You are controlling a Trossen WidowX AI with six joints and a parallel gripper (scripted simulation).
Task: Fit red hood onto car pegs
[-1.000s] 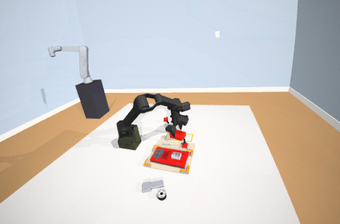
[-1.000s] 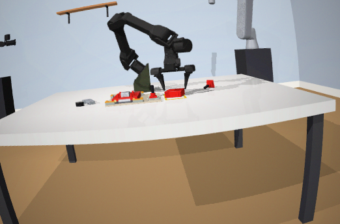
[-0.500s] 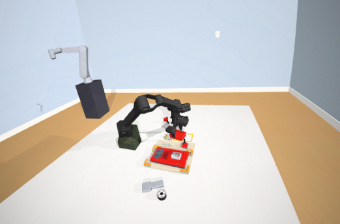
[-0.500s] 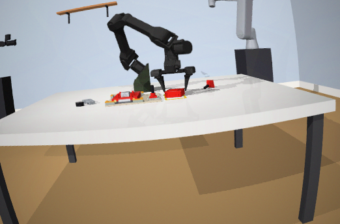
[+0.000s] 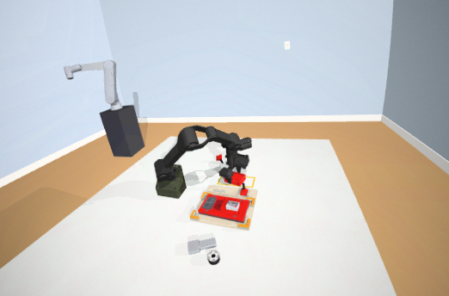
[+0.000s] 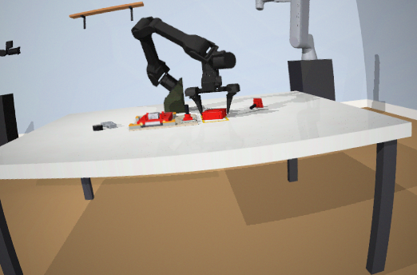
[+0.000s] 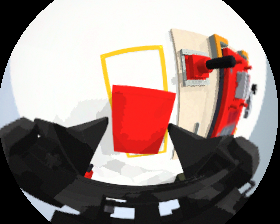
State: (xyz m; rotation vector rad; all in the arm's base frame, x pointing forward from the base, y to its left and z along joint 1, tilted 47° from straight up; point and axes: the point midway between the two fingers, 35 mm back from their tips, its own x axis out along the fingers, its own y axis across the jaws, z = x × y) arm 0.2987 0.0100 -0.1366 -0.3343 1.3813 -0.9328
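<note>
The red hood is 10 mm above my gripper tip. Round my gripper tip: grey engine block: 30 mm ahead, 210 mm to the right, 10 mm above; then small wheel: 10 mm behind, 430 mm to the right.
</note>
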